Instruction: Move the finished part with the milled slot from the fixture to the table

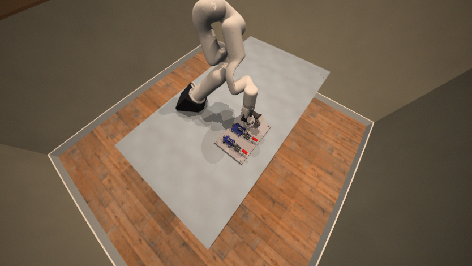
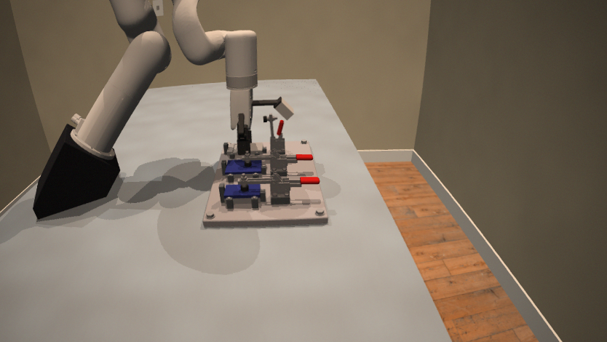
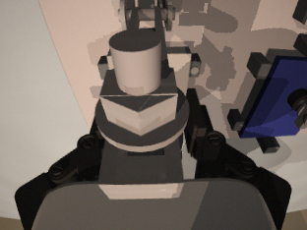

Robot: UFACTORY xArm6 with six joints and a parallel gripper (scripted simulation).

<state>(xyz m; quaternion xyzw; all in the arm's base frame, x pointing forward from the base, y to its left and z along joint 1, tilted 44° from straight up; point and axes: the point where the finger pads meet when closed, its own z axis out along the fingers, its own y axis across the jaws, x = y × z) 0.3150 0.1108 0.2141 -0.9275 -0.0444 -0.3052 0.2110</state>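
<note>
The fixture plate lies 8 cm ahead of my hand, 9 cm to the right of it and 3 cm below it. Round my hand: finished part (1 cm behind, 2 cm below).
</note>
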